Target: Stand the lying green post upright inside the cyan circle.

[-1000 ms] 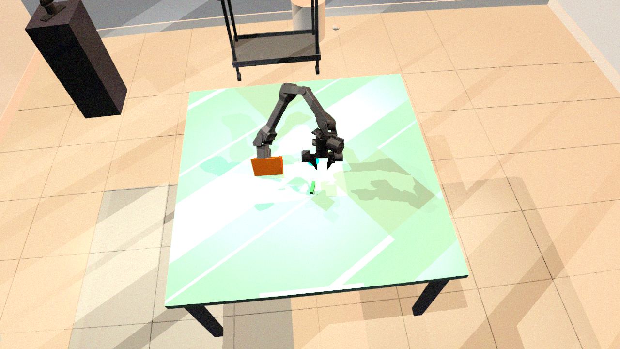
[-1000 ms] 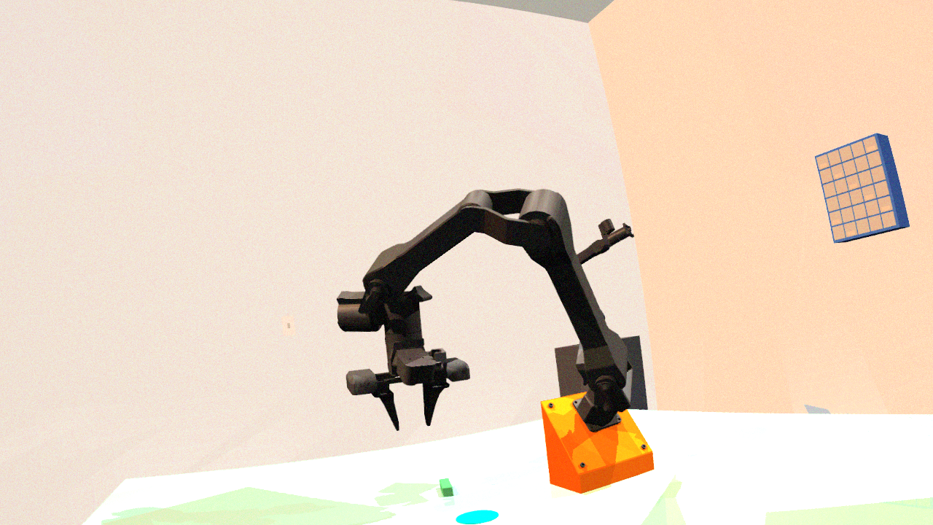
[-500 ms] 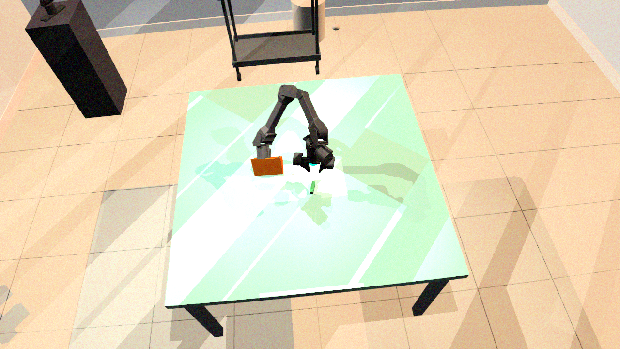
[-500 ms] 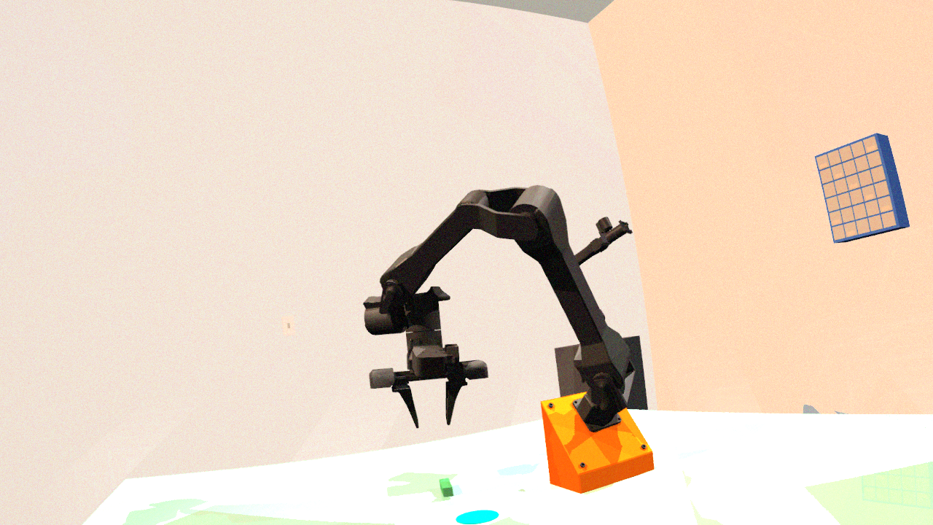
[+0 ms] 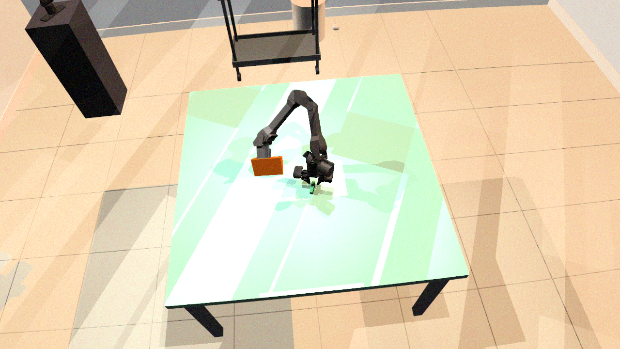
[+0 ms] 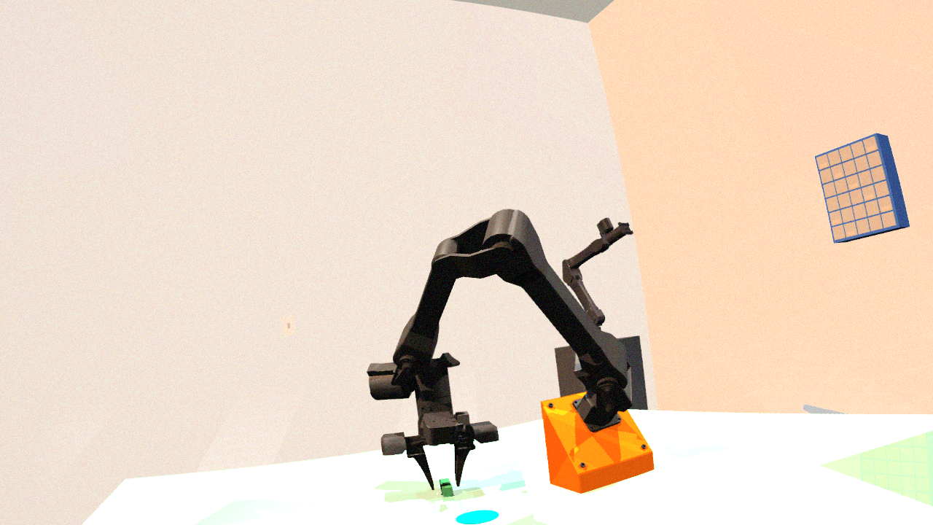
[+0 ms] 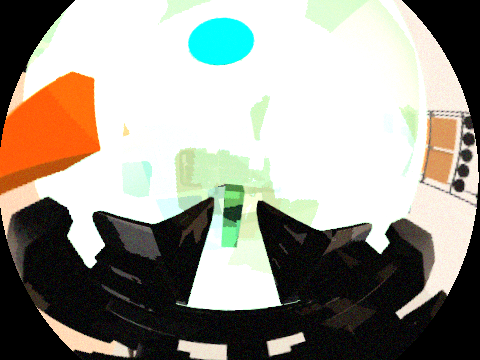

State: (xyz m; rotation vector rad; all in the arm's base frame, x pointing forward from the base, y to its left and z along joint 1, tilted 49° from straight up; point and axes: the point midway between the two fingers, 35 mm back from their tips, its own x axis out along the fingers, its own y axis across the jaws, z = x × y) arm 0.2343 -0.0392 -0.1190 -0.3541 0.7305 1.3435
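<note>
Now: the cyan circle 1 cm ahead of my gripper tip, 15 cm to the left of it and 1 cm below it. Round my gripper tip: green post: 1 cm behind, 2 cm to the right.
</note>
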